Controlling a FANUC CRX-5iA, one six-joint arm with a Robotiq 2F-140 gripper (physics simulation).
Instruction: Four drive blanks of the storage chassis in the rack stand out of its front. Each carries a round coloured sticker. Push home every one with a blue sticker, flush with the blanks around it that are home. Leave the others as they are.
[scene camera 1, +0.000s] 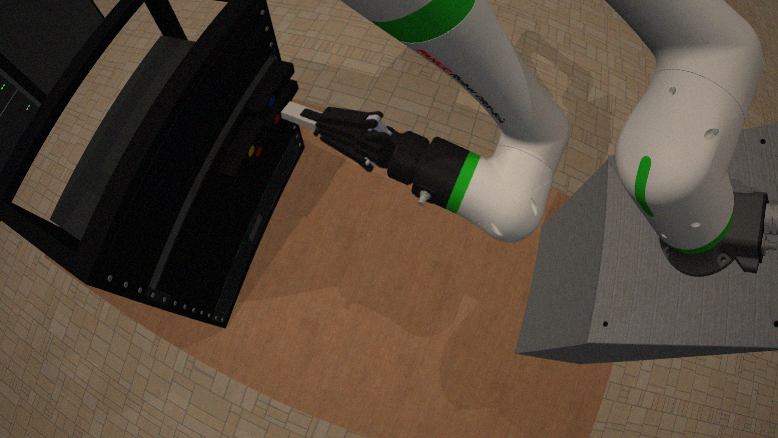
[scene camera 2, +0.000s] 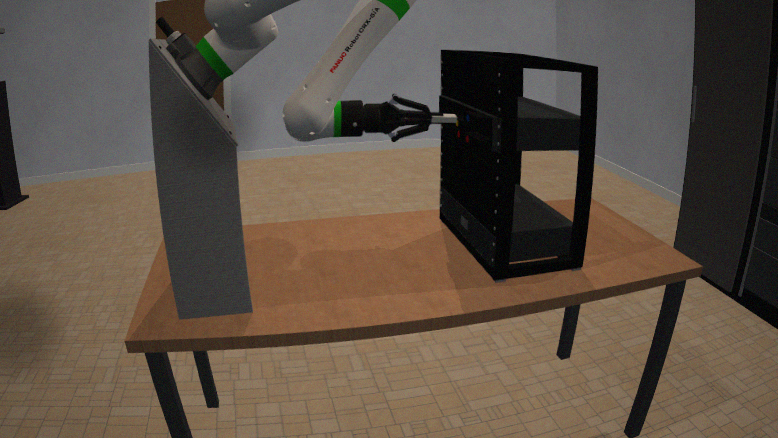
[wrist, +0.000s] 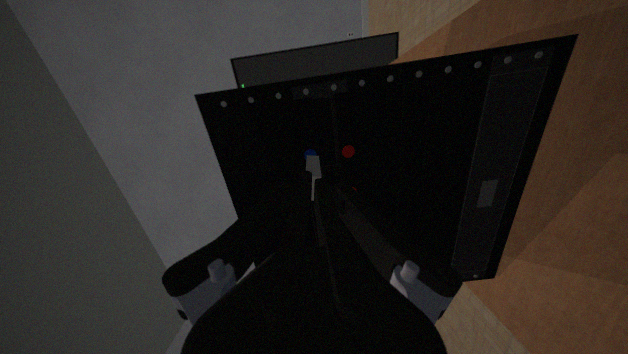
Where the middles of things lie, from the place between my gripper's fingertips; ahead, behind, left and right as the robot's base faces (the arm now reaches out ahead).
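My hand is 120 mm above the black rack (scene camera 1: 167, 206) and 170 mm short of it. I also find that my hand is 180 mm to the right of the rack.
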